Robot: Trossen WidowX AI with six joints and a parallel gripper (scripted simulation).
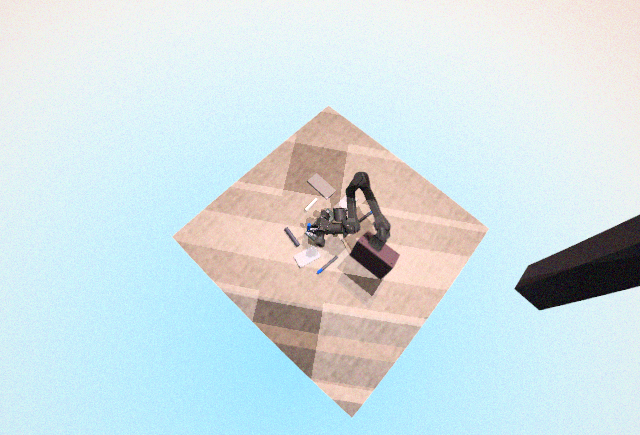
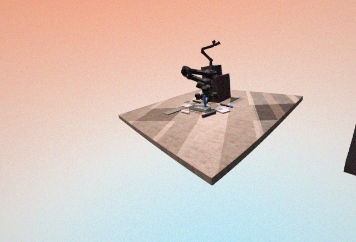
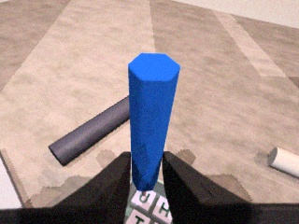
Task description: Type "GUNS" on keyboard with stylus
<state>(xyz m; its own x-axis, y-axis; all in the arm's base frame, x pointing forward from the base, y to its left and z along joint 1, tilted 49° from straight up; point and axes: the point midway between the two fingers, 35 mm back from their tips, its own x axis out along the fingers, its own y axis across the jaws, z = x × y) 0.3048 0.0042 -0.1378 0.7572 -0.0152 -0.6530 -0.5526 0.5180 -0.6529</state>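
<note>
The dark cylinder is 80 mm to the left of my gripper tip, 60 mm below it and 50 mm ahead of it. Round my gripper tip: blue stylus 10 mm below; cream cylinder 140 mm to the right, 110 mm ahead, 60 mm below.
</note>
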